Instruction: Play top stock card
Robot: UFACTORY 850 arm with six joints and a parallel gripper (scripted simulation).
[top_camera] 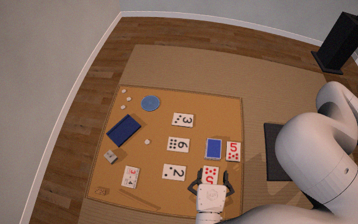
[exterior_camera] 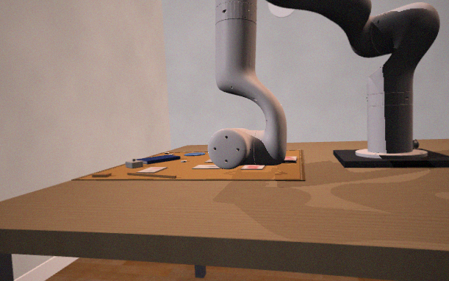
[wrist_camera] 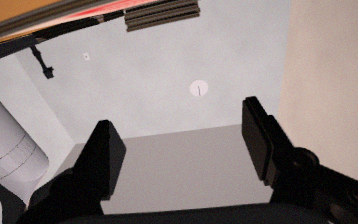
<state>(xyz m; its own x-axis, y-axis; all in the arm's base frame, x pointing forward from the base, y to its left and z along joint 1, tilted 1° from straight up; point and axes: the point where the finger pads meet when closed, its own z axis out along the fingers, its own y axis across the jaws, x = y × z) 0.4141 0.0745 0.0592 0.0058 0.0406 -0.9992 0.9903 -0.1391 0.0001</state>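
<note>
Right now my hand is 1 cm to the left of the red 5 card and 8 cm above it. Also, from my hand: card cloth: 16 cm ahead, 14 cm to the right, 9 cm below; then grey block: 41 cm ahead, 7 cm to the right, 6 cm below; then blue book: 37 cm ahead, 20 cm to the right, 7 cm below.
</note>
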